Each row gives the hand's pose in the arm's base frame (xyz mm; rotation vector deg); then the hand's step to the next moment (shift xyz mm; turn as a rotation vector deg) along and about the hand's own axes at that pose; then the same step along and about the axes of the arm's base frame.
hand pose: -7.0 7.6 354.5 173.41 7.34 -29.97
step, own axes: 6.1 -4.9 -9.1 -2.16 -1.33 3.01
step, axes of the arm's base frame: 8.3 6.0 6.2 -3.15 0.93 -2.17
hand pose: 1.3 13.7 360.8 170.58 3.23 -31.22
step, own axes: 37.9 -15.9 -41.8 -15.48 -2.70 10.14
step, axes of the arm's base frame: 49.2 21.4 23.7 -18.18 1.23 -4.21
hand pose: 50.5 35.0 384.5 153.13 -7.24 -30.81
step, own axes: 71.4 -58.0 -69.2 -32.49 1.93 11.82
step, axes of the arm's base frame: 93.1 67.0 9.4 -34.54 -0.80 2.25
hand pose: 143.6 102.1 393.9 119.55 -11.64 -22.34
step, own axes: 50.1 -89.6 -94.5 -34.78 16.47 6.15
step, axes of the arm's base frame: 79.3 107.3 -40.8 -34.50 -3.12 17.85
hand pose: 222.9 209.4 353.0 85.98 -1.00 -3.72
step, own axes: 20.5 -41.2 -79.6 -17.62 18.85 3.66
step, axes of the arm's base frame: 23.3 75.4 -47.3 -17.17 -1.40 19.56
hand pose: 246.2 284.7 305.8 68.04 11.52 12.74
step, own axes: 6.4 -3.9 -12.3 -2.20 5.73 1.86
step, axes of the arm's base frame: 3.1 11.4 -8.3 -1.99 -0.22 6.09
